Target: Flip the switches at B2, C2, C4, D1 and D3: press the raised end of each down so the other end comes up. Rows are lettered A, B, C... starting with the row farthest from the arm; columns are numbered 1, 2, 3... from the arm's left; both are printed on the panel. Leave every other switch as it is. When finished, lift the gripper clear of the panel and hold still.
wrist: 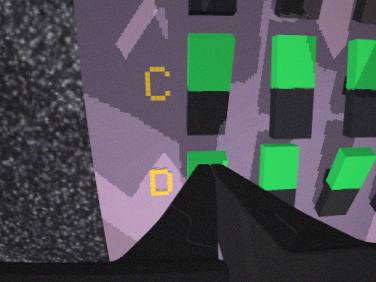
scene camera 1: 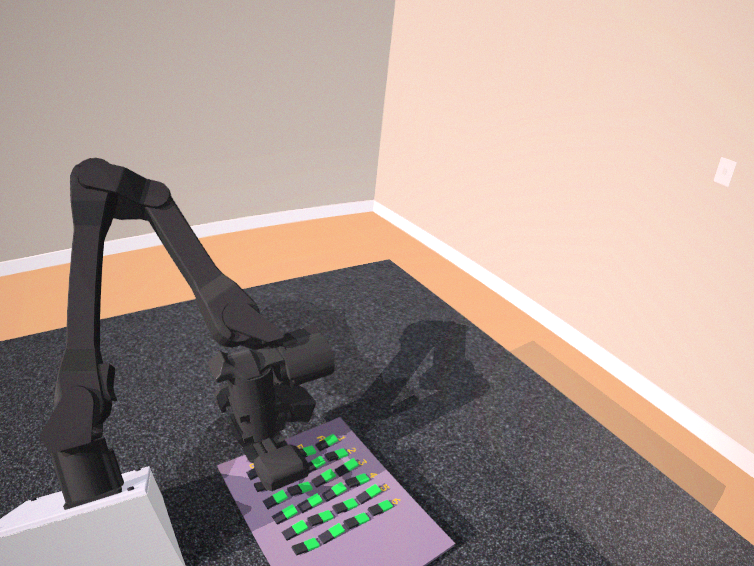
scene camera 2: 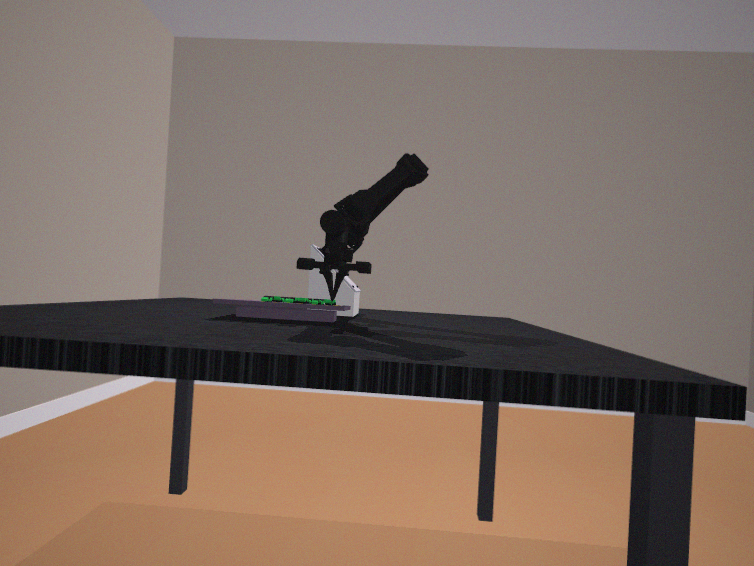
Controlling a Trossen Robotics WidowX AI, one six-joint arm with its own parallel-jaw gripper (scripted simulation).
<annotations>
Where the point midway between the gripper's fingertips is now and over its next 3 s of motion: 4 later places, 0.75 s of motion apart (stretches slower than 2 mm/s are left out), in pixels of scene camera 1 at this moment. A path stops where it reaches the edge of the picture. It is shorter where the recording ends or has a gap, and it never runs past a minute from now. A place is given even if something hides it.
My gripper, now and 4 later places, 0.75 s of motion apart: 263, 466; 264, 467; 261, 452; 282, 482; 282, 492
</annotations>
